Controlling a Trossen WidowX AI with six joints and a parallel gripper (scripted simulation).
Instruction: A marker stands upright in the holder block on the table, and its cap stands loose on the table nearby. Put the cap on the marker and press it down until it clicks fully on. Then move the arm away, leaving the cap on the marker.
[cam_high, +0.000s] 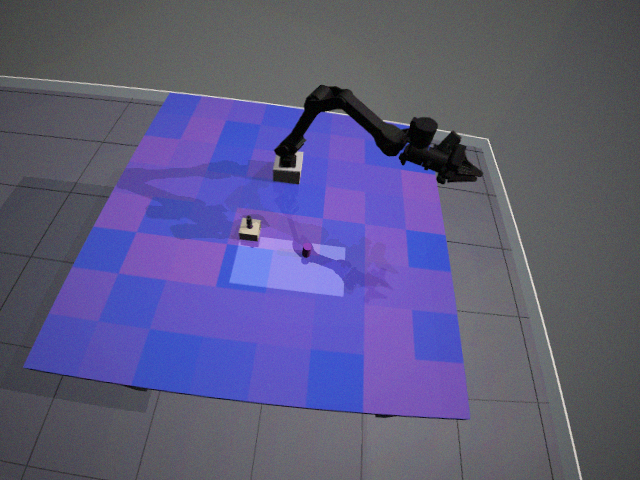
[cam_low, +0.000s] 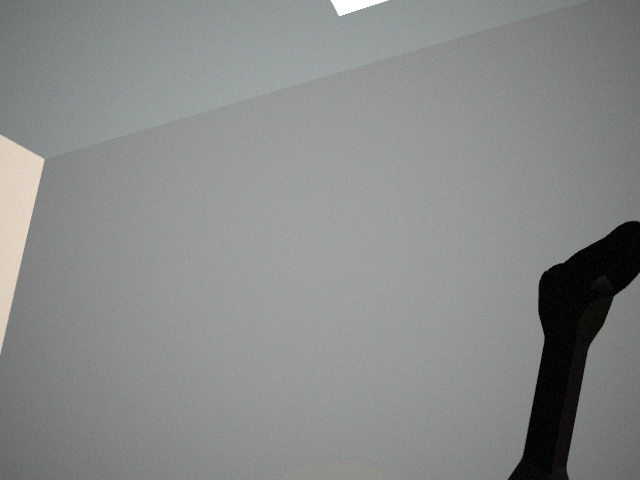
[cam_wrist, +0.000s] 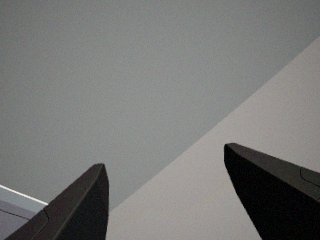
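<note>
Right now my gripper tip is 44 cm to the left of the marker cap, 38 cm above it and 5 cm short of it.
</note>
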